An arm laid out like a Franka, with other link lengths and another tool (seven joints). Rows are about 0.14 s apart.
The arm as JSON. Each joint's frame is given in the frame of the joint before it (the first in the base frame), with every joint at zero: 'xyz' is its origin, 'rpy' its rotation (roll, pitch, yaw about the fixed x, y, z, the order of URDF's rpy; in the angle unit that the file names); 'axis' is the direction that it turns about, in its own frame. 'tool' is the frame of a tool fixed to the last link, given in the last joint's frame.
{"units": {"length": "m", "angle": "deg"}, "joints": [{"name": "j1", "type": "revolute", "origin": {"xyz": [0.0, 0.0, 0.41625], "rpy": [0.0, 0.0, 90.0]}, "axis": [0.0, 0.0, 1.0]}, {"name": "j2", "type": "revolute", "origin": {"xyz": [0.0, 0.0, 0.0], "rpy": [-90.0, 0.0, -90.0]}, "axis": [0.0, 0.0, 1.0]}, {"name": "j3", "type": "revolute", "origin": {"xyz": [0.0, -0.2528, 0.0], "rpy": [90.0, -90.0, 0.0]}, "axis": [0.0, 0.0, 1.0]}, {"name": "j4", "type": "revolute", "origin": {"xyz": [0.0, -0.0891, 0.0], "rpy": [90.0, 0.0, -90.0]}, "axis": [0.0, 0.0, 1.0]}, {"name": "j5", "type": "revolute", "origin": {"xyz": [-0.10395, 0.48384, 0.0], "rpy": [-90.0, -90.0, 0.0]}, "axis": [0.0, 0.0, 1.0]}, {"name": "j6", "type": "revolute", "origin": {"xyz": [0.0, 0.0, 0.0], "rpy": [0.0, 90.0, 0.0]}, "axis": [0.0, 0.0, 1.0]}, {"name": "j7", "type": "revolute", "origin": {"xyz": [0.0, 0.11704, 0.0], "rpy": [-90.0, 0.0, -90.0]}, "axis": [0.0, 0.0, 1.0]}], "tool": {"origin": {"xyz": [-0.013, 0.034, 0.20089], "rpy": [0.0, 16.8, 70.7]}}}
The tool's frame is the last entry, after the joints.
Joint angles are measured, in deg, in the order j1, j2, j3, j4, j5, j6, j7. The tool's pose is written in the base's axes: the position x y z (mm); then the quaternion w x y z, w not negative. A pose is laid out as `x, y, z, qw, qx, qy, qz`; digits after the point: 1 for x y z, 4 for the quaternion.
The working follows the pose.
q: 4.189 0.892 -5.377 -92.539 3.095 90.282 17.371
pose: 711.3, 24.8, 536.0, 0.1414, -0.6951, -0.6974, -0.1028
Where each joint sits with the arm in this pose, in the base's axes (m; each line is computed from the numbers above, not from the rounded line before):
j1: 0.0000 0.0000 0.4163
j2: 0.0000 0.0000 0.4163
j3: 0.0039 0.0003 0.6690
j4: 0.0930 -0.0016 0.6676
j5: 0.5821 -0.0116 0.7425
j6: 0.5821 -0.0116 0.7425
j7: 0.6989 -0.0141 0.7361
the tool: 0.7113 0.0248 0.5360

